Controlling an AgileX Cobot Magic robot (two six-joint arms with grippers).
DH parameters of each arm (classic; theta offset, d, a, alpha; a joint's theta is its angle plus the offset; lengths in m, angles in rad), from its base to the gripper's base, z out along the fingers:
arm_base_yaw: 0 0.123 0 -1.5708
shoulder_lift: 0.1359 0 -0.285 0
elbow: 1.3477 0 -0.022 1.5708
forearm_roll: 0 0.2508 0 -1.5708
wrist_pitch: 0 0 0.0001 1.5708
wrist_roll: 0 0.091 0 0
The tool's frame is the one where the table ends.
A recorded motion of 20 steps. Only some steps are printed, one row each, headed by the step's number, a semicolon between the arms.
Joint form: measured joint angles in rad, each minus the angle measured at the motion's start. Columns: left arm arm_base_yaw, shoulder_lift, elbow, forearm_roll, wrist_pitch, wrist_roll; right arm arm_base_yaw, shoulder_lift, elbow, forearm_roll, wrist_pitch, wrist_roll.
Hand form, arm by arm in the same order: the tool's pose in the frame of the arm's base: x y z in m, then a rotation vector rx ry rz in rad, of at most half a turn. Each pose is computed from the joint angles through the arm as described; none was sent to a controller.
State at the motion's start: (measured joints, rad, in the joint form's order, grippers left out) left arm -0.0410 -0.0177 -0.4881 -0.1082 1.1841 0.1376; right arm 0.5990 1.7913 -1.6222 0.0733 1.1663 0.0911
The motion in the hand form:
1: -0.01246 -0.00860 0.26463 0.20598 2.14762 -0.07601; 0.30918 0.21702 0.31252 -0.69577 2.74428 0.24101
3: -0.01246 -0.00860 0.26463 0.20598 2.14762 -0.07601; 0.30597 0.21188 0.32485 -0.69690 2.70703 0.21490
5: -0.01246 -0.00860 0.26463 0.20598 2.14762 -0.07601; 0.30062 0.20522 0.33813 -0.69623 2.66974 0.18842
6: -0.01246 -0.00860 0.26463 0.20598 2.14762 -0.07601; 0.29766 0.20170 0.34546 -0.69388 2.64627 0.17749
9: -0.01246 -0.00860 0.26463 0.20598 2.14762 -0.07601; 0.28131 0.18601 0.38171 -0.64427 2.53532 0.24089
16: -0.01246 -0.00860 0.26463 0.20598 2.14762 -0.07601; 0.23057 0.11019 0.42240 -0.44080 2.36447 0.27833
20: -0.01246 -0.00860 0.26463 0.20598 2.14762 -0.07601; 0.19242 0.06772 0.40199 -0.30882 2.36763 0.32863
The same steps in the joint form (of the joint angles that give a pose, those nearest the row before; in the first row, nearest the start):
1: 0.0000 0.0000 0.0000 0.0000 0.0000 0.0000; 0.0000 -0.0137 -0.0077 -0.0147 0.0040 -0.0023
3: 0.0000 0.0000 0.0000 0.0000 0.0000 0.0000; 0.0000 -0.0422 -0.0144 -0.0438 0.0094 -0.0023
5: 0.0000 0.0000 0.0000 0.0000 0.0000 0.0000; 0.0000 -0.0787 -0.0148 -0.0733 0.0163 -0.0023
6: 0.0000 0.0000 0.0000 0.0000 0.0000 0.0000; 0.0000 -0.0989 -0.0148 -0.0881 0.0163 -0.0023
9: 0.0000 0.0000 0.0000 0.0000 0.0000 0.0000; -0.0148 -0.1999 -0.0149 -0.0733 -0.0084 -0.0046
16: 0.0000 0.0000 0.0000 0.0000 0.0000 0.0000; -0.1644 -0.5112 0.1760 -0.0374 -0.0961 -0.0299
20: 0.0000 0.0000 0.0000 0.0000 0.0000 0.0000; -0.3210 -0.7107 0.4074 0.0853 -0.1378 -0.0999

